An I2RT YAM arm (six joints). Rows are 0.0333 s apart.
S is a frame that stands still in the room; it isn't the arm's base.
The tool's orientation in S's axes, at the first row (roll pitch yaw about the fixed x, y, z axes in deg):
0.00 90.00 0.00
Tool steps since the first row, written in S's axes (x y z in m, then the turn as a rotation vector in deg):
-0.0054 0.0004 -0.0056 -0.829 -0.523 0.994
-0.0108 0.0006 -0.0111 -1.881 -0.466 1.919
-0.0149 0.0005 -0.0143 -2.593 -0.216 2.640
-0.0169 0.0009 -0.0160 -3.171 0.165 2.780
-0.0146 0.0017 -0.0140 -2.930 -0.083 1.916
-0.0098 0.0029 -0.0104 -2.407 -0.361 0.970
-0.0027 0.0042 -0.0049 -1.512 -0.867 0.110
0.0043 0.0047 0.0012 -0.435 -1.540 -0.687
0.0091 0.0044 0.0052 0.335 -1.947 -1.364
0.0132 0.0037 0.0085 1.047 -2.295 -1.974
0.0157 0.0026 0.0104 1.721 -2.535 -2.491
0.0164 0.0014 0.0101 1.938 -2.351 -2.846
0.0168 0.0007 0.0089 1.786 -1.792 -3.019
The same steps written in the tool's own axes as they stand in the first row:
0.0056 0.0004 -0.0054 -0.994 -0.523 -0.829
0.0111 0.0006 -0.0108 -1.919 -0.466 -1.881
0.0143 0.0005 -0.0149 -2.640 -0.216 -2.593
0.0160 0.0009 -0.0169 -2.780 0.165 -3.171
0.0140 0.0017 -0.0146 -1.916 -0.083 -2.930
0.0104 0.0029 -0.0098 -0.970 -0.361 -2.407
0.0049 0.0042 -0.0027 -0.110 -0.867 -1.512
-0.0012 0.0047 0.0043 0.687 -1.540 -0.435
-0.0052 0.0044 0.0091 1.364 -1.947 0.335
-0.0085 0.0037 0.0132 1.974 -2.295 1.047
-0.0104 0.0026 0.0157 2.491 -2.535 1.721
-0.0101 0.0014 0.0164 2.846 -2.351 1.938
-0.0089 0.0007 0.0168 3.019 -1.792 1.786

